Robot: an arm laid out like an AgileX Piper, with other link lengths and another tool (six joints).
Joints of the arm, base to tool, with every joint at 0 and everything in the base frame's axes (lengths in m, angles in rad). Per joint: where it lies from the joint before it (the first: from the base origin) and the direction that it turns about. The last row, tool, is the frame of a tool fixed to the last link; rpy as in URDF.
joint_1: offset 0 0 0.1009 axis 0 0 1
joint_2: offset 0 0 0 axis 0 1 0
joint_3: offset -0.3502 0 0.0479 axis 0 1 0
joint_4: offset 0.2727 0 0.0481 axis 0.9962 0 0.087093
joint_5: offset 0 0 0 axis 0 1 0
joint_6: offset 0.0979 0 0.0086 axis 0.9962 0 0.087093
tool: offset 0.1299 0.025 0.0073 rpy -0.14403 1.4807 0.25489
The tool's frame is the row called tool.
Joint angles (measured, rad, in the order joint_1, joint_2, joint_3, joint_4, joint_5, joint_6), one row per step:
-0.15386, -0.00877, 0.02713, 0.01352, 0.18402, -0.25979
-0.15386, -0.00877, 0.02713, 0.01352, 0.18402, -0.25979
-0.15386, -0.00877, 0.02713, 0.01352, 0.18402, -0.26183
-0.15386, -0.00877, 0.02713, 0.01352, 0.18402, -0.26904
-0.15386, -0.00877, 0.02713, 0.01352, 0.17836, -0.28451
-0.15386, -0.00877, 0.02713, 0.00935, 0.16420, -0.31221
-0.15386, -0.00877, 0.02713, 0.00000, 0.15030, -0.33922
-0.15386, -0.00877, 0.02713, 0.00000, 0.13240, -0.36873
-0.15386, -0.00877, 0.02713, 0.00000, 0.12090, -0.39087
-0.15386, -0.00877, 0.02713, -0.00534, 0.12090, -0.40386
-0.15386, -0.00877, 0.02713, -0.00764, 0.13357, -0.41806
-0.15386, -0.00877, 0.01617, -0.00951, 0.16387, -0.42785
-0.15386, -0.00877, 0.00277, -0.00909, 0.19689, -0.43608
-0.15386, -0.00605, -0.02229, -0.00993, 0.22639, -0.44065
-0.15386, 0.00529, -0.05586, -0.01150, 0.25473, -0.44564
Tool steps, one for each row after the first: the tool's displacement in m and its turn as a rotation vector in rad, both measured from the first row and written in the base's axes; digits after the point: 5 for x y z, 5 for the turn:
0.00000, 0.00000, 0.00000, 0.00000, 0.00000, 0.00000
-0.00001, -0.00002, -0.00005, -0.00200, 0.00031, 0.00023
-0.00004, -0.00009, -0.00021, -0.00908, 0.00139, 0.00106
0.00010, -0.00029, 0.00071, -0.02515, -0.00189, 0.00269
0.00044, -0.00090, 0.00318, -0.05866, -0.01106, 0.00499
0.00072, -0.00172, 0.00551, -0.09661, -0.01922, 0.00664
0.00113, -0.00216, 0.00893, -0.12846, -0.03239, 0.00845
0.00135, -0.00248, 0.01106, -0.15208, -0.04034, 0.00960
0.00129, -0.00287, 0.01067, -0.17014, -0.03748, 0.01049
0.00089, -0.00313, 0.00744, -0.18436, -0.02244, 0.01262
-0.00024, -0.00324, 0.00581, -0.19271, -0.00158, 0.01498
-0.00160, -0.00319, 0.00487, -0.19720, 0.01893, 0.01746
-0.00295, -0.00317, 0.01017, -0.20132, 0.02684, 0.01833
-0.00399, -0.00326, 0.01865, -0.20672, 0.03390, 0.01903

